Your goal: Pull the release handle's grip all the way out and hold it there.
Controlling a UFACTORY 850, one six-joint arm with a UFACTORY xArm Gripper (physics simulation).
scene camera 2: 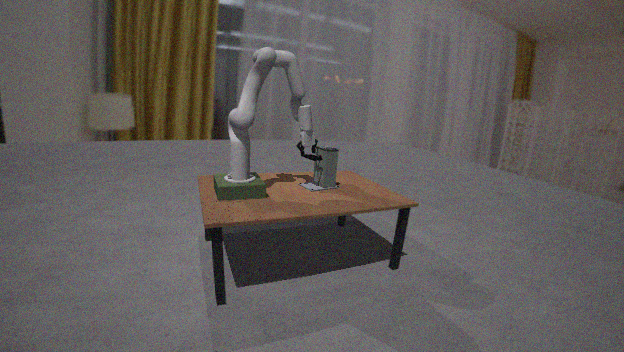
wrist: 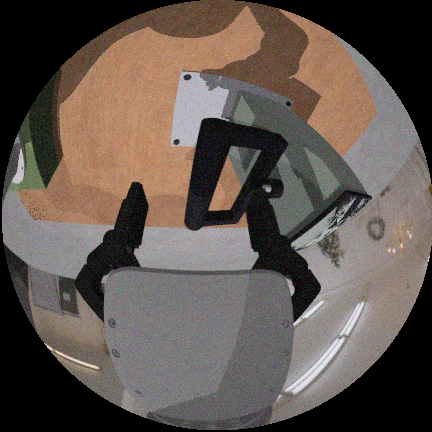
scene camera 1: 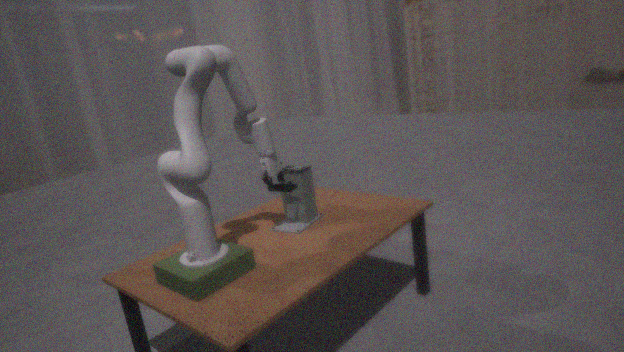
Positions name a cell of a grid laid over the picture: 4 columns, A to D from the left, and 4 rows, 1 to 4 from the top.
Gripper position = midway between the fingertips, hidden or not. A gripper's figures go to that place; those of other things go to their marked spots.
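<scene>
You'd find my gripper (wrist: B2) 120 mm from the lens, while a pale base plate (wrist: B1) is 300 mm from the lens.
</scene>
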